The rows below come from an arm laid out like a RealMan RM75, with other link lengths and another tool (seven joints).
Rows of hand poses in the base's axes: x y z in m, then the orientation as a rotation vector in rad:
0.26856, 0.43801, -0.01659, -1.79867, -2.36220, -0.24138
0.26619, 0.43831, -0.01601, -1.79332, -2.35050, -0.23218
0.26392, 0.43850, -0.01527, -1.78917, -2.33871, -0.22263
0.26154, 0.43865, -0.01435, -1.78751, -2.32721, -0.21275
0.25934, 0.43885, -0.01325, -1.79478, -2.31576, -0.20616
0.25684, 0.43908, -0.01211, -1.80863, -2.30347, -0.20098
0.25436, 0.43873, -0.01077, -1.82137, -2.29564, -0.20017
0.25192, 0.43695, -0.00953, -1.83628, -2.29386, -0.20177
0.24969, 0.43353, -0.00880, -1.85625, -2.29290, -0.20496
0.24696, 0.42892, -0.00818, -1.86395, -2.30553, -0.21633
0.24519, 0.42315, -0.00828, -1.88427, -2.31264, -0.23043
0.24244, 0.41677, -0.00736, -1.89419, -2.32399, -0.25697
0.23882, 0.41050, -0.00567, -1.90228, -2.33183, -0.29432
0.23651, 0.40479, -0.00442, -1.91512, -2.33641, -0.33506
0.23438, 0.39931, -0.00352, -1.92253, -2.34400, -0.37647
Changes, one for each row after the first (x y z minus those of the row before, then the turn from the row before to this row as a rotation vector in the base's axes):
-0.00237, 0.00030, 0.00058, 0.00360, 0.01400, -0.00037
-0.00227, 0.00019, 0.00074, 0.00294, 0.01374, -0.00109
-0.00238, 0.00015, 0.00092, 0.00157, 0.01272, -0.00241
-0.00220, 0.00020, 0.00110, -0.00057, 0.00757, -0.00778
-0.00250, 0.00023, 0.00114, -0.00226, 0.00476, -0.01197
-0.00248, -0.00035, 0.00134, -0.00192, 0.00024, -0.01004
-0.00244, -0.00178, 0.00124, -0.00472, -0.00568, -0.00919
-0.00223, -0.00342, 0.00073, -0.00658, -0.00906, -0.01180
-0.00273, -0.00461, 0.00062, -0.00426, -0.01642, -0.00040
-0.00177, -0.00577, -0.00010, -0.00566, -0.01944, -0.00963
-0.00275, -0.00638, 0.00092, 0.00222, -0.02373, -0.00292
-0.00362, -0.00627, 0.00169, 0.00945, -0.02613, -0.00369
-0.00231, -0.00571, 0.00125, 0.01024, -0.02791, -0.00767
-0.00213, -0.00548, 0.00090, 0.01066, -0.02815, -0.00361

